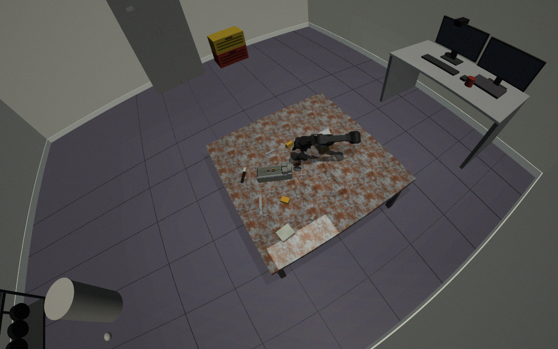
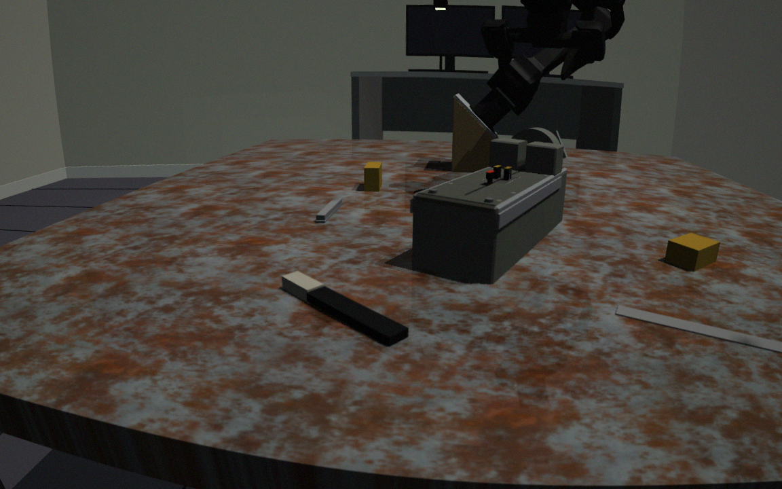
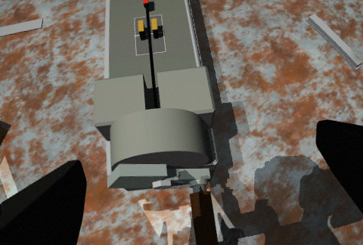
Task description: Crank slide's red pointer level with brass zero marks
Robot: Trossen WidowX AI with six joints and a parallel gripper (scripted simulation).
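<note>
Right now my gripper tip is 120 mm above the brown crank handle, 20 mm past it and 10 mm to the right of it. Also, from my gripper tip: red pointer 180 mm ahead, 120 mm below, 80 mm to the right; small grey bar 280 mm to the right, 190 mm below, 40 mm ahead; grey strip 370 mm ahead, 200 mm below, 80 mm to the left.
</note>
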